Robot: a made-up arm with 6 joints. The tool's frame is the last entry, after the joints.
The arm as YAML. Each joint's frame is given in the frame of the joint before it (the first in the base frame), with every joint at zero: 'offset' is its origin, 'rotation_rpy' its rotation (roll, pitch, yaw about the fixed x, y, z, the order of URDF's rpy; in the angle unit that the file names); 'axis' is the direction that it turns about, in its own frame. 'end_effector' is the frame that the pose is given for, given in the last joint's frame.
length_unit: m
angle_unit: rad
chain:
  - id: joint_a
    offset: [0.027, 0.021, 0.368]
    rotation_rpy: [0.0, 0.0, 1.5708]
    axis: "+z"
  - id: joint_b
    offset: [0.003, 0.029, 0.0]
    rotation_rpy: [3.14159, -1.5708, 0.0]
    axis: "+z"
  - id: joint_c
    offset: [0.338, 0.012, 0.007]
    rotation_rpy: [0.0, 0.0, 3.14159]
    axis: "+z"
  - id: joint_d
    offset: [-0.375, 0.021, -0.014]
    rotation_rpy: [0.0, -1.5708, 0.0]
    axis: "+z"
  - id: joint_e
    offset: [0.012, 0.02, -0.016]
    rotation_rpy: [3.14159, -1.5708, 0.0]
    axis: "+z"
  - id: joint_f
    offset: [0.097, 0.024, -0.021]
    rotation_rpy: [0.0, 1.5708, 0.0]
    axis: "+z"
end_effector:
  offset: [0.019, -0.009, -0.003]
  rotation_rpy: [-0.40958, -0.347, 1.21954]
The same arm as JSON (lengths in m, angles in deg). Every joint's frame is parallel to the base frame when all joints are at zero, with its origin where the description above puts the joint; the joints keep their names.
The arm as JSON. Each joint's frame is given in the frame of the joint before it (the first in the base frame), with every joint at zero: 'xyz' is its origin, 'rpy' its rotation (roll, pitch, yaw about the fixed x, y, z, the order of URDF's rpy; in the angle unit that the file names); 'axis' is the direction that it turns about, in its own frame. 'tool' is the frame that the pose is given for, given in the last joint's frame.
{"units": {"length": "m", "angle": "deg"}, "joints": [{"name": "joint_a", "type": "revolute", "origin": {"xyz": [0.027, 0.021, 0.368], "rpy": [0.0, 0.0, 0.0]}, "axis": [0.0, 0.0, 1.0]}, {"name": "joint_b", "type": "revolute", "origin": {"xyz": [-0.029, 0.003, 0.0], "rpy": [0.0, 0.0, 0.0]}, "axis": [0.0, 1.0, 0.0]}, {"name": "joint_c", "type": "revolute", "origin": {"xyz": [0.012, 0.007, 0.338], "rpy": [0.0, 0.0, 0.0]}, "axis": [0.0, 1.0, 0.0]}, {"name": "joint_d", "type": "revolute", "origin": {"xyz": [-0.021, -0.014, 0.375], "rpy": [0.0, 0.0, 0.0]}, "axis": [0.0, 0.0, 1.0]}, {"name": "joint_e", "type": "revolute", "origin": {"xyz": [-0.02, 0.012, -0.016], "rpy": [0.0, 0.0, 0.0]}, "axis": [0.0, 1.0, 0.0]}, {"name": "joint_f", "type": "revolute", "origin": {"xyz": [0.024, -0.021, 0.097], "rpy": [0.0, 0.0, 0.0]}, "axis": [0.0, 0.0, 1.0]}], "tool": {"origin": {"xyz": [-0.009, -0.019, -0.003], "rpy": [-23.47, -19.88, -20.13]}}}
